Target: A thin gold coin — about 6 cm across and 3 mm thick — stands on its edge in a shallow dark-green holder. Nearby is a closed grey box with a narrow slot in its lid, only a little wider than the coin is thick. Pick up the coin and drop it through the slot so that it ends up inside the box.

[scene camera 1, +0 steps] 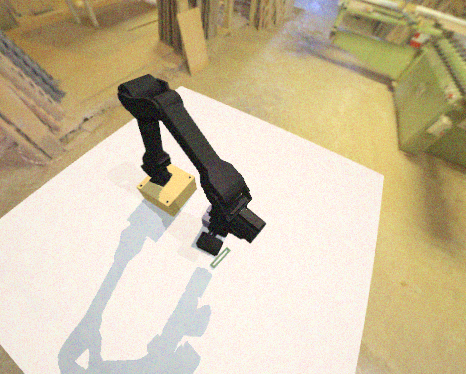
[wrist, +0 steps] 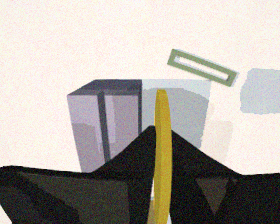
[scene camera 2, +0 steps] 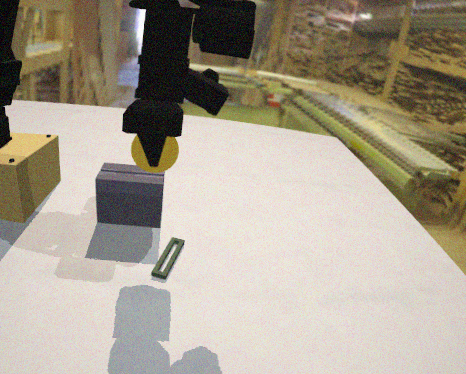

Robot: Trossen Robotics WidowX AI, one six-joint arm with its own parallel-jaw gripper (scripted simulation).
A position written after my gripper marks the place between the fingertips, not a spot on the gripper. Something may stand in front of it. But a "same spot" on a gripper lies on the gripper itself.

Scene:
My gripper shows in scene camera 1, in the wrist view (pixel 157 132) and in scene camera 2. The same spot on my gripper: (scene camera 1: pixel 207 242) is (scene camera 2: pixel 150 104).

